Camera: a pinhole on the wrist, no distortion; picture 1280 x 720 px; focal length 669.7 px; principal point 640.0 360.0 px. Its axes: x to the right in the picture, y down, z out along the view. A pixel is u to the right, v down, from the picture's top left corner.
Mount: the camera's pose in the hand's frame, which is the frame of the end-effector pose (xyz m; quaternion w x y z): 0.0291 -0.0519 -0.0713 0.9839 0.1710 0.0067 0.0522
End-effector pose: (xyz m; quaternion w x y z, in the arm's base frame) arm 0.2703 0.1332 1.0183 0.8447 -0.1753 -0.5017 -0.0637
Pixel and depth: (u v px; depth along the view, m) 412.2 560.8 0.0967
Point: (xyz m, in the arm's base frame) 0.2271 0.0871 1.0421
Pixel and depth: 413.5 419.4 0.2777
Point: 0.0411 0.0778 1.0845
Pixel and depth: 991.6 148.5 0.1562
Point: 0.2398 0.0308 1.1819
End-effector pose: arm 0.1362 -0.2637 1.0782 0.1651 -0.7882 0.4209 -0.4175
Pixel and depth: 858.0 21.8 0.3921
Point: 0.5636 -0.2254 1.2550
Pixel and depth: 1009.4 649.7 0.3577
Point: 0.4591 -0.4659 1.0067
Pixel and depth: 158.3 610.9 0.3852
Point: 0.3718 -0.0506 0.7928
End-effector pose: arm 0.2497 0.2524 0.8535 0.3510 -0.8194 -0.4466 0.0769
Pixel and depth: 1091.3 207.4 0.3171
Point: 0.1745 0.6312 0.8819
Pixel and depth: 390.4 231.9 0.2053
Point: 0.0682 0.3372 0.8729
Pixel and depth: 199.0 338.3 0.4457
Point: -0.2132 0.3184 0.7117
